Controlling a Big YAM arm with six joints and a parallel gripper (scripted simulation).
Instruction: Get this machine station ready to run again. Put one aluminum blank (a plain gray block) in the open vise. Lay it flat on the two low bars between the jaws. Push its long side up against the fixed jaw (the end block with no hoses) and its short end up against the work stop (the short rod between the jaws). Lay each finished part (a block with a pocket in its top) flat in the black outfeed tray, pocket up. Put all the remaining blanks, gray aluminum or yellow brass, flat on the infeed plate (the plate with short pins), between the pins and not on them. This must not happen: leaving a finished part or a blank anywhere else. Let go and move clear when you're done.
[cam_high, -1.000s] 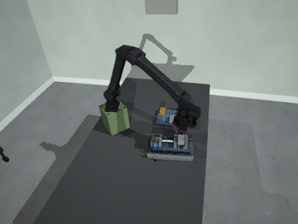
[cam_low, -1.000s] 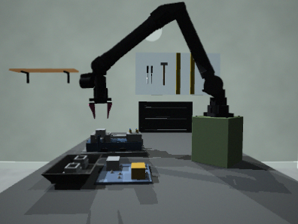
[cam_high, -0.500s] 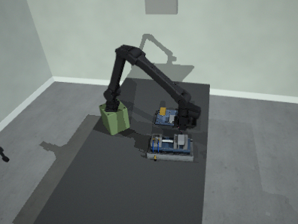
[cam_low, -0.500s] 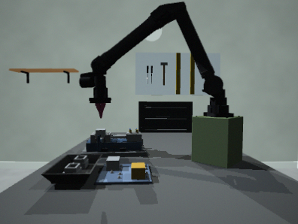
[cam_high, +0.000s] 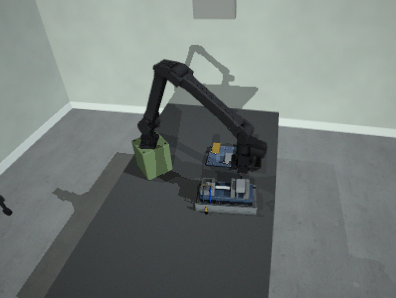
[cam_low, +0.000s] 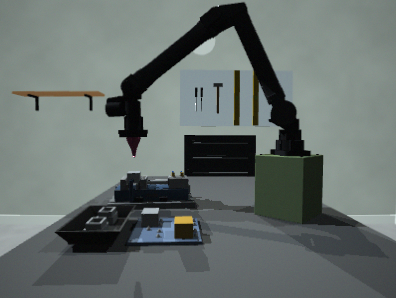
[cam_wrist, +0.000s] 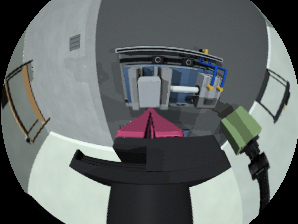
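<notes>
Now: hand 8 cm above the gray aluminum blank. The rest, counted from my hand: vise (14 cm below, 7 cm behind); then yellow brass blank (39 cm to the left, 15 cm below, 14 cm behind).
</notes>
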